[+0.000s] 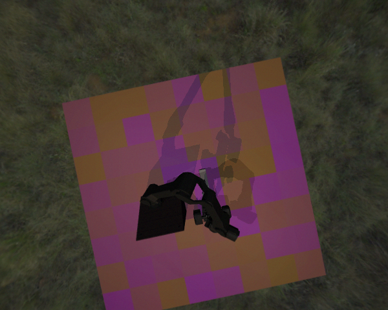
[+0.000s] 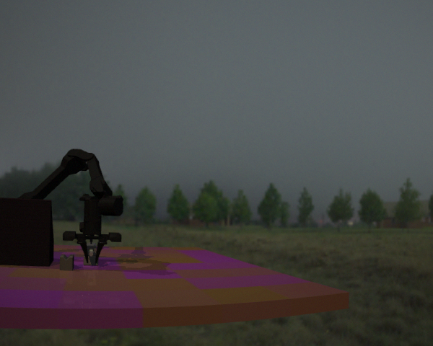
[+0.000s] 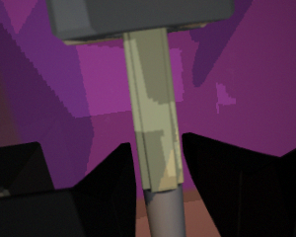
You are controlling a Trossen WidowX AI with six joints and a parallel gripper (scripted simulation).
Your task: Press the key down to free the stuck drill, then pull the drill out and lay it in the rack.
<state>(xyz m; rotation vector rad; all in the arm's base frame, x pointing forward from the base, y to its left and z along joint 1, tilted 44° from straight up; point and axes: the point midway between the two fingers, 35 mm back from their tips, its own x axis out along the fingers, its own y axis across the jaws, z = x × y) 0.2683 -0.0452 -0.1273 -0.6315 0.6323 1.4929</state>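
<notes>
Now: the drill 40 mm to the left of my gripper tip and 30 mm above it. Also, from my gripper tip: thin dark key 160 mm to the left, 40 mm above; grey block 140 mm to the left, 20 mm above; grey rack 80 mm behind, 30 mm to the right.
</notes>
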